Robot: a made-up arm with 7 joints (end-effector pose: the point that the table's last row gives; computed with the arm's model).
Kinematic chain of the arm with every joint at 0, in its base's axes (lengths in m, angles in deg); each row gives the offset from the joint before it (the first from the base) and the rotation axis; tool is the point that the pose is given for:
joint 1: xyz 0 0 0.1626 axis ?
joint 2: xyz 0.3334 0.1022 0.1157 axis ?
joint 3: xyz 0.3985 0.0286 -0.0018 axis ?
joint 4: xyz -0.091 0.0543 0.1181 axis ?
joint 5: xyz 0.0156 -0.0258 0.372 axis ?
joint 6: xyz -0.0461 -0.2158 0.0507 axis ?
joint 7: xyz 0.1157 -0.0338 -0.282 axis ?
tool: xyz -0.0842 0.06 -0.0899
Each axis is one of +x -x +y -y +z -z.
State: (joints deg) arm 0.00 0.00 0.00 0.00 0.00 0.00 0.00
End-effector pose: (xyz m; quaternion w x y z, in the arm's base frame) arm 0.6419 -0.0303 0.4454 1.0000 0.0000 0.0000 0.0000
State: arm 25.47 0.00 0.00 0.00 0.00 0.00 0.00
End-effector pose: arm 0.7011 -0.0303 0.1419 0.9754 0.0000 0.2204 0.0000
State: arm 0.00 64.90 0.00 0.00 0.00 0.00 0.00
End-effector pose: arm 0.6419 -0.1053 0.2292 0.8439 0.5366 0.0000 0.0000
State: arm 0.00 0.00 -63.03 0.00 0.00 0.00 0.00
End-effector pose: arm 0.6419 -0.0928 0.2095 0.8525 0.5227 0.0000 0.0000
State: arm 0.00 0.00 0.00 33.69 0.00 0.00 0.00
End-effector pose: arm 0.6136 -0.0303 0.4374 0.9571 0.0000 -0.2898 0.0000
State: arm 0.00 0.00 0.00 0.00 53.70 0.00 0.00
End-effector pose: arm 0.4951 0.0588 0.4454 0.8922 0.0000 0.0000 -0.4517
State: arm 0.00 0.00 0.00 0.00 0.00 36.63 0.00
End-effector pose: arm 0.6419 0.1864 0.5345 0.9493 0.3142 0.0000 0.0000
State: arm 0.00 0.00 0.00 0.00 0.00 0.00 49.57
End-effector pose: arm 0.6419 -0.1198 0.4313 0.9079 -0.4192 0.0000 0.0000
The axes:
joint 1: +y
joint 2: +x
joint 3: -x
joint 4: -y
joint 5: -z
joint 6: +x
joint 7: -x

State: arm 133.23 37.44 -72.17 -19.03 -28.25 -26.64 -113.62
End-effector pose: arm -0.7123 -0.0830 -0.3305 0.1715 -0.6188 0.1196 0.7572
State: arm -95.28 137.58 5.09 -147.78 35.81 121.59 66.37
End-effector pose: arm -0.5912 0.2606 0.9627 0.7536 -0.1816 0.3124 0.5490
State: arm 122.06 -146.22 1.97 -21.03 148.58 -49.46 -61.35
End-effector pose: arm -0.6222 -0.0380 -0.0998 0.7771 -0.3371 -0.5033 0.1705
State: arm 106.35 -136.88 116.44 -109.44 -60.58 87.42 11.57
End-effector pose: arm -0.1497 -0.0527 -0.9140 0.7353 -0.6682 -0.0226 0.1112
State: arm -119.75 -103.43 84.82 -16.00 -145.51 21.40 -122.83
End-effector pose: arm -0.2104 -0.0888 0.9805 0.3215 0.8097 -0.1857 -0.4545
